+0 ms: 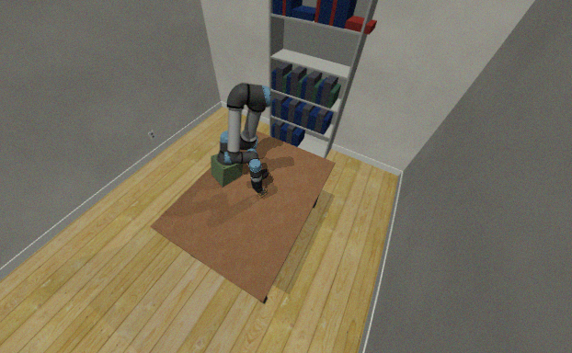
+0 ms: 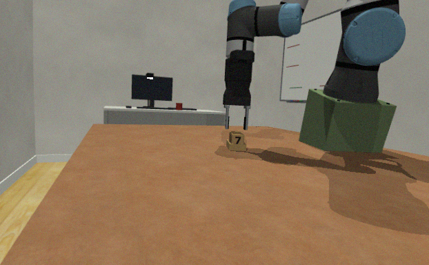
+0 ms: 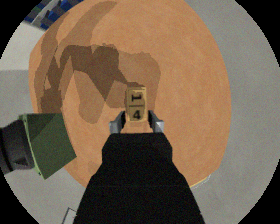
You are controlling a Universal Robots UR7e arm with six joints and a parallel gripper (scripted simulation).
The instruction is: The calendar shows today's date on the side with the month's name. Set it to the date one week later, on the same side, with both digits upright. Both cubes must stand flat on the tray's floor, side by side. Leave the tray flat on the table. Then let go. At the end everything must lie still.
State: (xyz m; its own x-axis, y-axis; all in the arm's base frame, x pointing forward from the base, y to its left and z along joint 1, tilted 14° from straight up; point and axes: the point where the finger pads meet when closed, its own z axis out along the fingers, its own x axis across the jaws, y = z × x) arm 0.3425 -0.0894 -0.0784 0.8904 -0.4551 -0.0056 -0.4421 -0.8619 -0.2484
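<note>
My gripper is now 10 mm short of the wooden tray, 20 mm to the right of it and 60 mm above it.
</note>
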